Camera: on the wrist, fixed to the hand. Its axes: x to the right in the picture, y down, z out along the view.
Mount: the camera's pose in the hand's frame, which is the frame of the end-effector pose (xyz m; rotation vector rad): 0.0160 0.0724 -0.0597 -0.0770 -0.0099 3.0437
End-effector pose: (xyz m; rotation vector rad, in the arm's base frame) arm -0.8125 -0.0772 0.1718 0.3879 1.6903 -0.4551
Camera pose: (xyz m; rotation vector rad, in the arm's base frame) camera -0.8301 0.0154 0.1586 1.9952 -0.3570 1.7340
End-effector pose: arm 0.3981 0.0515 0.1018 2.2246 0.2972 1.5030
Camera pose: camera 0.3447 0.0082 0.1677 -0.3427 1.9537 -0.5885
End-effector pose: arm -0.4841 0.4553 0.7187 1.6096 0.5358 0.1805
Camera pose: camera -0.4787 0.5143 0.7932 -0.7844 2.1666 -2.0492
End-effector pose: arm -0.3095 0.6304 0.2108 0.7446 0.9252 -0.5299
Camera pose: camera -0.2821 0.7207 0.1985 1.1334 -0.8558 2.1091
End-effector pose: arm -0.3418 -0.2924 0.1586 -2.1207 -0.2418 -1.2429
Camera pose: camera -0.3421 -0.3876 0.1594 -0.3466 1.9997 0.7508
